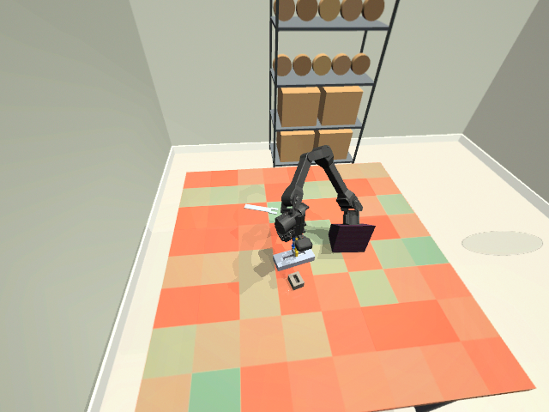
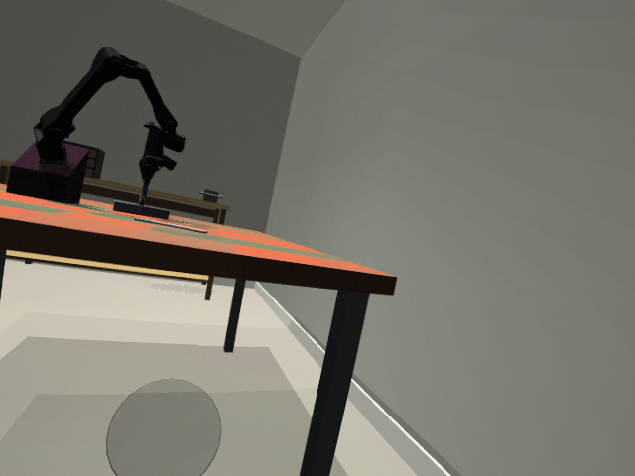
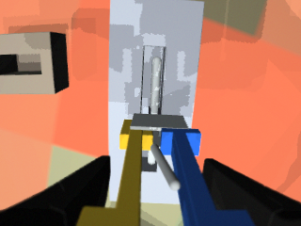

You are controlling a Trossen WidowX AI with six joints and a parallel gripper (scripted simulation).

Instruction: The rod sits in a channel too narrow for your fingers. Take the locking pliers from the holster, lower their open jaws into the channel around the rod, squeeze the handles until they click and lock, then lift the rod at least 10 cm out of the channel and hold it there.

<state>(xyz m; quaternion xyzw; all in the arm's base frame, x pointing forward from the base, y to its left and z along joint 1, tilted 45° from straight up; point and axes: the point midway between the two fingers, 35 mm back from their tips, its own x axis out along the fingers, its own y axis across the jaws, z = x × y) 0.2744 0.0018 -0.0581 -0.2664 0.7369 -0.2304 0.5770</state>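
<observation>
My gripper tip is 90 mm above the grey rod. Round my gripper tip: yellow handle: 10 mm to the left; then tan holster: 20 mm ahead, 120 mm to the left, 100 mm below; then grey channel block: 90 mm below.
</observation>
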